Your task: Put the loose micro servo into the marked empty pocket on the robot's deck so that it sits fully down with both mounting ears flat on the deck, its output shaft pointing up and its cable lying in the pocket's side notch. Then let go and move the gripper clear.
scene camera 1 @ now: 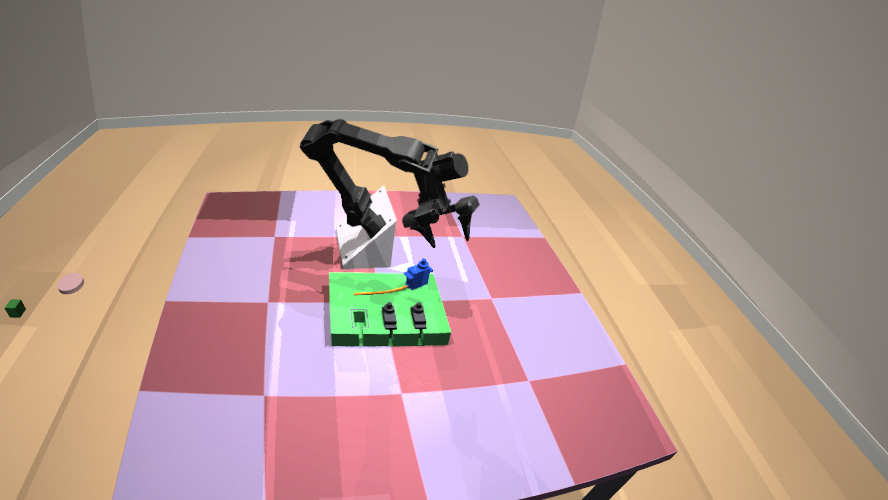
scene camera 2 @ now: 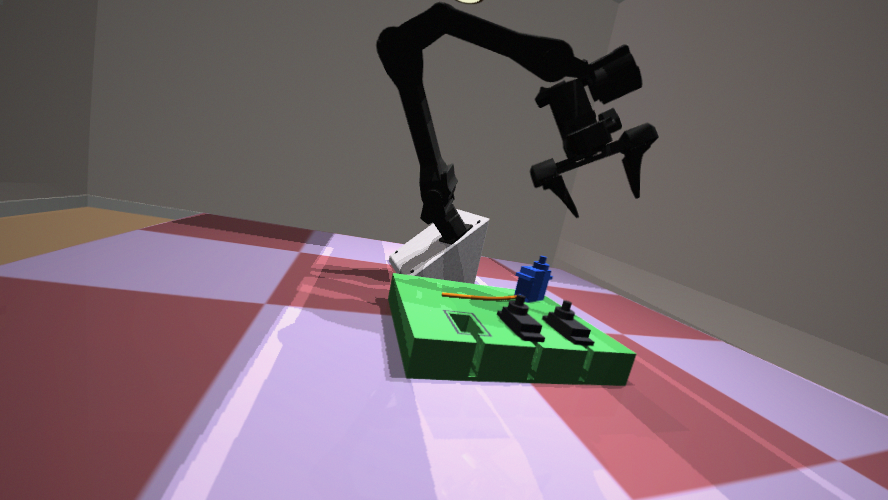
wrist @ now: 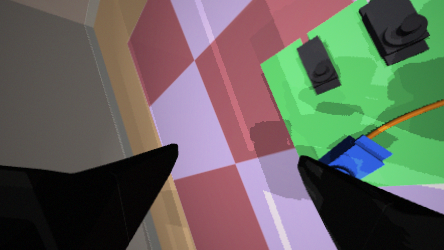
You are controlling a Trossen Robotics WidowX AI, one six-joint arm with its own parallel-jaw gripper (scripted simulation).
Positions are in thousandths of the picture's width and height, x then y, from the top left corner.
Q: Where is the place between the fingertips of my gripper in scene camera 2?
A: At 684, 417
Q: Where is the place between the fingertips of my gripper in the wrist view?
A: At 533, 622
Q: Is my gripper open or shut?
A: Open.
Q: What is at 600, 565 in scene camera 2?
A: A blue micro servo.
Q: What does my gripper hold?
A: Nothing.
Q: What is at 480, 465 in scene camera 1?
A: My gripper.
